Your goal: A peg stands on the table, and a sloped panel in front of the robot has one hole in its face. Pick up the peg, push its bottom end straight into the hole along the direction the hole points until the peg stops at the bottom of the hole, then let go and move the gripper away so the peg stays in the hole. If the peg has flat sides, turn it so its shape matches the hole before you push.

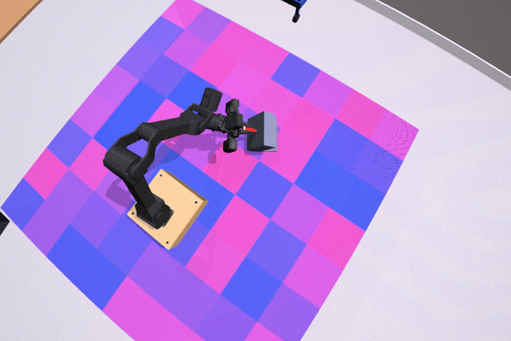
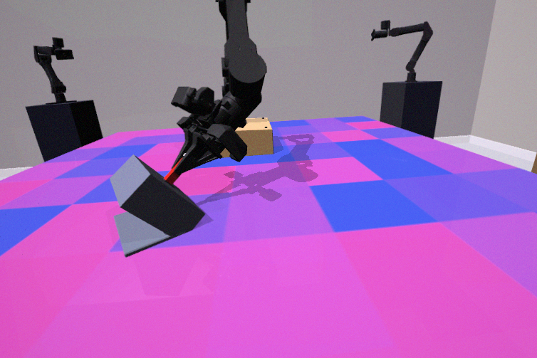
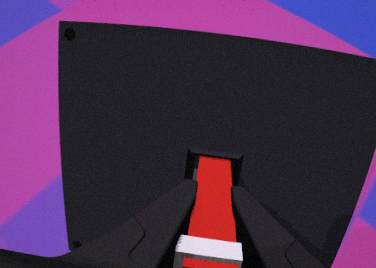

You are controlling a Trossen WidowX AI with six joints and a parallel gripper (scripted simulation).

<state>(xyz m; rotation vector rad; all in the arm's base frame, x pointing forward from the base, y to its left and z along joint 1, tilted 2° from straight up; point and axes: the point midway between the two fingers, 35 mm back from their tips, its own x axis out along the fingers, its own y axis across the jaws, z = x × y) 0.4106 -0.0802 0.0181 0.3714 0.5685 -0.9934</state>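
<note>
My gripper tip is now 30 mm to the left of the sloped panel, 30 mm above it and 20 mm short of it. From my gripper tip the other things lie so: red peg (10 mm to the left, 10 mm behind, 10 mm above).
</note>
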